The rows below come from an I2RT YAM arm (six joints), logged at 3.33 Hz.
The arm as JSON. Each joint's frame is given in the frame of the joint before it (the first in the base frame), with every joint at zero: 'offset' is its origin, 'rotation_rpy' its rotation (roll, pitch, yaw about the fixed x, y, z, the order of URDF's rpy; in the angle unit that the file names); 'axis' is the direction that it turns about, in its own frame. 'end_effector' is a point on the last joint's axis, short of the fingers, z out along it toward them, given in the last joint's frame.
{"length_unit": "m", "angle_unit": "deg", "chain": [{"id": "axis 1", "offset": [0.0, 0.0, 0.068], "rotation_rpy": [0.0, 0.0, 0.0], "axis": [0.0, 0.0, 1.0]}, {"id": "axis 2", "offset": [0.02, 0.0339, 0.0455], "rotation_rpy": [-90.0, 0.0, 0.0], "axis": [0.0, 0.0, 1.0]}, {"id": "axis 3", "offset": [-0.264, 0.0, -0.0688], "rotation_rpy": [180.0, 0.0, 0.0], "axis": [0.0, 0.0, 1.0]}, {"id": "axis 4", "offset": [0.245, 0.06, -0.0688], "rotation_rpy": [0.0, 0.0, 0.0], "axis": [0.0, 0.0, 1.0]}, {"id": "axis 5", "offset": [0.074, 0.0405, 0.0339], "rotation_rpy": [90.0, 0.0, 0.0], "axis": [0.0, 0.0, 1.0]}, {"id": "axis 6", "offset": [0.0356, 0.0, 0.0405], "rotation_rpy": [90.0, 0.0, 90.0], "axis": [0.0, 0.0, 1.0]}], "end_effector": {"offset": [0.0, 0.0, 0.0], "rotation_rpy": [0.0, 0.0, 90.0]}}
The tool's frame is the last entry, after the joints.
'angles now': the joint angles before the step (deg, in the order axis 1, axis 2, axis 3, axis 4, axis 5, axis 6). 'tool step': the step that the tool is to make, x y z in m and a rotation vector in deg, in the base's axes. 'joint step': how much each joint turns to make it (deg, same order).
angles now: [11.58 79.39 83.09 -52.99 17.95 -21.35]
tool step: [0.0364 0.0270 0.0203 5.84 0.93 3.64]
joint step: [2.86 10.32 14.42 -4.59 -5.00 3.35]
